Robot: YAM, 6 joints.
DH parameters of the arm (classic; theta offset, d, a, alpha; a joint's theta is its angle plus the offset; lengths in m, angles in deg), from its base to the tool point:
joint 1: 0 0.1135 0.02 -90
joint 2: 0 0 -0.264 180
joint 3: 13.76 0 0.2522 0
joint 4: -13.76 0 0.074 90
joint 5: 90 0 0 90
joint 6: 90 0.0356 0 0
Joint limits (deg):
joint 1: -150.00..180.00
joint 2: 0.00..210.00
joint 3: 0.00..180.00
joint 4: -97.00..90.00
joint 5: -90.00..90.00
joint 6: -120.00..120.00
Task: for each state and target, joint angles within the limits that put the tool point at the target. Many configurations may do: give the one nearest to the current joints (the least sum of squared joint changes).
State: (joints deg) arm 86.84 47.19 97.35 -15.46 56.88 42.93
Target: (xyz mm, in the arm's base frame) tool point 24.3 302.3 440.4
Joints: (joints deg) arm 90.88 79.30 85.08 -16.03 54.37 42.93
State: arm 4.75 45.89 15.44 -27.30 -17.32 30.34
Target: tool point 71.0 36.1 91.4
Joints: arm 16.80 43.50 6.73 -43.64 -23.21 30.34
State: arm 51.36 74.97 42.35 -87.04 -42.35 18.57
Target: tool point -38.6 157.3 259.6
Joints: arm 94.11 69.71 54.39 -87.12 -49.86 18.57
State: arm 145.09 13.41 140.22 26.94 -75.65 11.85
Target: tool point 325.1 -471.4 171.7
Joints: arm 128.04 0.00 152.23 29.75 -75.44 11.85
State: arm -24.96 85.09 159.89 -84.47 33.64 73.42
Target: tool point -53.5 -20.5 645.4
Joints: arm -4.51 73.83 170.62 -71.75 43.82 73.42
